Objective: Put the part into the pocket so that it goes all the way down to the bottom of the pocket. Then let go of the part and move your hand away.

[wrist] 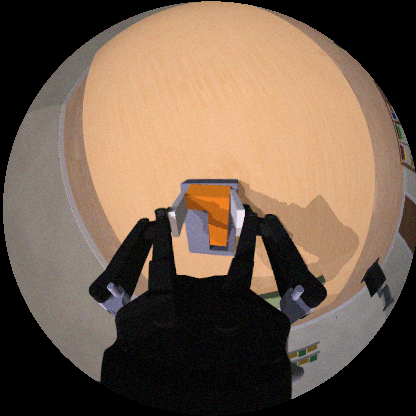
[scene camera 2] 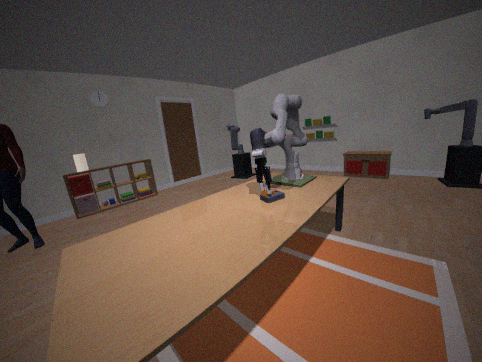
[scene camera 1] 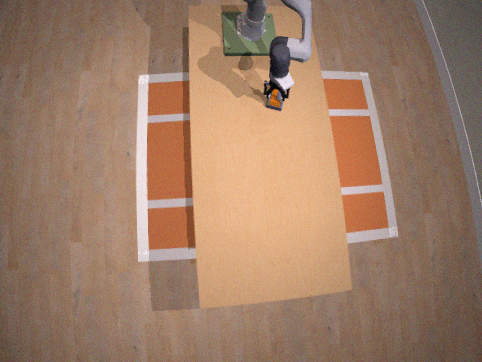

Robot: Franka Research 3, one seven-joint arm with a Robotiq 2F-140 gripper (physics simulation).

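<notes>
An orange L-shaped part (scene camera 1: 275, 99) (scene camera 2: 265, 193) (wrist: 211, 207) sits in the pocket of a small grey block (scene camera 1: 274, 107) (scene camera 2: 275, 197) (wrist: 198, 238) on the long wooden table (scene camera 1: 268, 201) (scene camera 2: 168, 244), near the robot's base. My gripper (scene camera 1: 275, 94) (scene camera 2: 263, 187) (wrist: 207, 199) points straight down over the block. In the wrist view its two grey finger pads press against the left and right sides of the part's wide end. The part's top stands above the block's rim. How deep it reaches into the pocket is hidden.
The arm's green base plate (scene camera 1: 232, 39) (scene camera 2: 308, 180) lies just behind the block. The table's right edge is close by. On the floor stand a low shelf unit (scene camera 2: 150, 169) at the left wall, a black stand (scene camera 2: 242, 165) and a cabinet (scene camera 2: 367, 154) at the back.
</notes>
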